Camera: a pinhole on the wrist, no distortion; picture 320 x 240 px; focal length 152.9 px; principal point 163.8 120.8 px. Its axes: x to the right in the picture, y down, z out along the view. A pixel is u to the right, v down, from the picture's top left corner.
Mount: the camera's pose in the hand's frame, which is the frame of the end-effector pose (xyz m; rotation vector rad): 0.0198 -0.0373 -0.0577 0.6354 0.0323 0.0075
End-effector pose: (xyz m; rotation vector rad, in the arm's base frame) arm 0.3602 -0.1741 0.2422 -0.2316 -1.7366 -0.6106
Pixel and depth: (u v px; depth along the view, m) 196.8 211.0 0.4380
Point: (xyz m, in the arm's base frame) -0.0909 -0.0402 0.2778
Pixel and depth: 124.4 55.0 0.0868
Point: 0.3126 -0.2793 0.2109
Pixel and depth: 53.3 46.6 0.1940
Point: 0.2435 -0.3252 0.0636
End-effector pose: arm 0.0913 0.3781 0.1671 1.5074 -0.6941 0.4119
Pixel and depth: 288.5 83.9 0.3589
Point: 0.5089 0.1392 0.1232
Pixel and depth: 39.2 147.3 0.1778
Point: 0.0629 0.2864 -0.0092
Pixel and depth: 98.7 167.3 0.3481
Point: 0.0619 0.1052 -0.0518
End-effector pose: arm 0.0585 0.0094 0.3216 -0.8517 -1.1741 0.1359
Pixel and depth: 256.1 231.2 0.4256
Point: -0.2230 0.3682 0.6213
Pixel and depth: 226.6 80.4 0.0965
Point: 0.0442 -0.0357 0.4431
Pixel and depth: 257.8 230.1 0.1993
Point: -0.0480 0.1532 0.4812
